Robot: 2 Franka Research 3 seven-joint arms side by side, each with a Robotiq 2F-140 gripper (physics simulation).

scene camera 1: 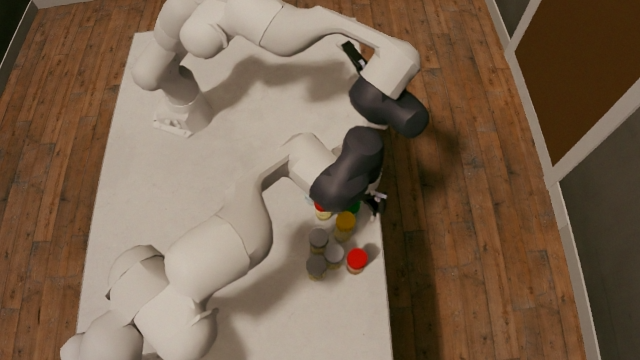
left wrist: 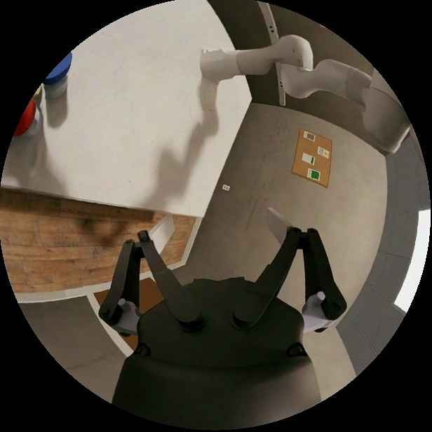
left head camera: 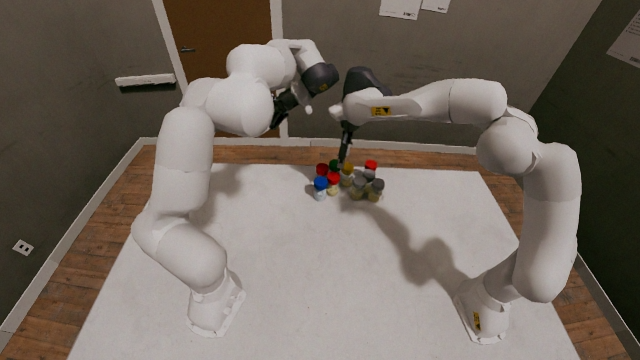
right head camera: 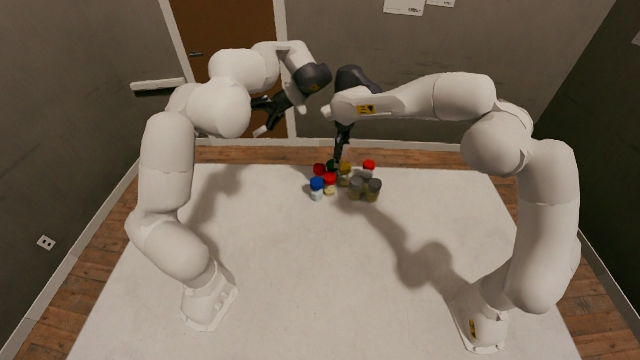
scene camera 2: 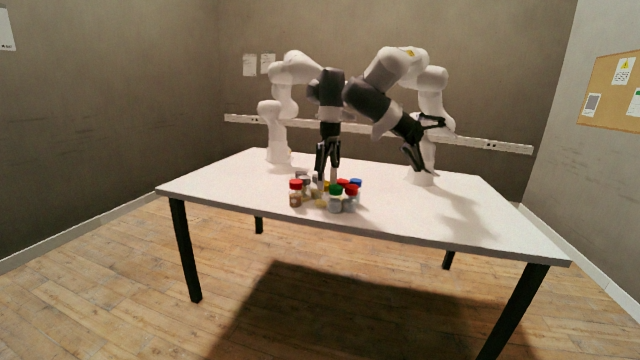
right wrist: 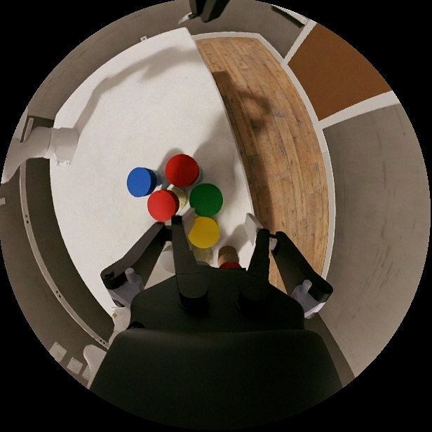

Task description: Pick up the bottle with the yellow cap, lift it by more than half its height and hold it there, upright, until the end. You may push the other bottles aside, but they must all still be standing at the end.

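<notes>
The bottle with the yellow cap [left head camera: 347,168] [right head camera: 345,168] [scene camera 1: 345,220] [right wrist: 205,233] stands upright on the table, among the other bottles. My right gripper [scene camera 2: 327,180] [right wrist: 219,217] points down at the bottle group and is open, with its fingers part way apart. In the right wrist view the yellow cap shows between the fingers, nearer the picture-left finger, and is not gripped. In scene camera 2 the fingertips partly hide this bottle. My left gripper [scene camera 2: 440,147] [left wrist: 219,219] is open and empty, held above the table away from the bottles.
Upright around it are a green-capped bottle [right wrist: 206,200], a blue-capped one [left head camera: 320,184] [right wrist: 141,182], red-capped ones [right wrist: 182,170] [right wrist: 163,205] [scene camera 1: 357,259], and grey-capped ones [scene camera 1: 318,237] [scene camera 1: 334,254] [scene camera 1: 316,265]. The group stands near the edge of the white table [left head camera: 300,260].
</notes>
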